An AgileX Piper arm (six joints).
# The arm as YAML. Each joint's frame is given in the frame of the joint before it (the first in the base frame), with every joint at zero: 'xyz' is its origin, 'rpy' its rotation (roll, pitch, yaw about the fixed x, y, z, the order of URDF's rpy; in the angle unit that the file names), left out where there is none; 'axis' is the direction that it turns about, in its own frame. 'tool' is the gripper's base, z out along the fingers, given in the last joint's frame.
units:
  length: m
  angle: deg
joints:
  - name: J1
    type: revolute
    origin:
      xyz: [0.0, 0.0, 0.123]
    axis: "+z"
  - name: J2
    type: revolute
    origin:
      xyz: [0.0, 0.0, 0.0]
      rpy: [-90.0, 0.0, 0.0]
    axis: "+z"
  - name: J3
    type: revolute
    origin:
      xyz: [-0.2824, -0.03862, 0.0]
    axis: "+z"
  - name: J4
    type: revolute
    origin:
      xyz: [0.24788, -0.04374, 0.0]
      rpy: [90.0, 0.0, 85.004]
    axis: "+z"
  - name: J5
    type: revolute
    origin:
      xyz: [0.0, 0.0, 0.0]
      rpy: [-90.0, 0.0, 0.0]
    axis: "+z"
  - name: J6
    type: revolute
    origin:
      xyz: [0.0, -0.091, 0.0]
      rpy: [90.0, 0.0, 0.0]
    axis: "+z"
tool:
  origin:
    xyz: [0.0, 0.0, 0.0]
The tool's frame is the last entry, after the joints.
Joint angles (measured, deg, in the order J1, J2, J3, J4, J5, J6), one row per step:
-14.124, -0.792, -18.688, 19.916, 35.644, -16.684
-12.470, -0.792, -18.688, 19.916, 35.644, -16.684
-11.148, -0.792, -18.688, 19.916, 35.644, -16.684
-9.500, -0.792, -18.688, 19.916, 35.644, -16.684
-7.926, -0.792, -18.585, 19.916, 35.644, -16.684
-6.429, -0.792, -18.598, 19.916, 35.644, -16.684
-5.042, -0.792, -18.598, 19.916, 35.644, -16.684
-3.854, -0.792, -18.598, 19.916, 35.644, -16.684
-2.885, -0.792, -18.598, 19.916, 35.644, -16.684
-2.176, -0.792, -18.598, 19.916, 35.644, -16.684
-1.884, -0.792, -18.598, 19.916, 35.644, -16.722
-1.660, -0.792, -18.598, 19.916, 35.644, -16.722
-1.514, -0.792, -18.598, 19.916, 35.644, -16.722
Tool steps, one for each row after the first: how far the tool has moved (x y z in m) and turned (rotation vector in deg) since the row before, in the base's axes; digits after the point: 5 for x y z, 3 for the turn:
-0.00035, 0.00080, 0.00000, 0.000, 0.000, 1.654
-0.00029, 0.00063, 0.00000, 0.000, 0.000, 1.322
-0.00039, 0.00078, 0.00000, 0.000, 0.000, 1.648
-0.00020, 0.00070, -0.00055, 0.016, 0.102, 1.574
-0.00041, 0.00069, 0.00007, -0.002, -0.013, 1.497
-0.00038, 0.00063, 0.00000, 0.000, 0.000, 1.387
-0.00033, 0.00053, 0.00000, 0.000, 0.000, 1.188
-0.00028, 0.00043, 0.00000, 0.000, 0.000, 0.969
-0.00021, 0.00031, 0.00000, 0.000, 0.000, 0.709
-0.00009, 0.00013, 0.00000, -0.037, -0.006, 0.298
-0.00007, 0.00010, 0.00000, 0.000, 0.000, 0.224
-0.00004, 0.00006, 0.00000, 0.000, 0.000, 0.146

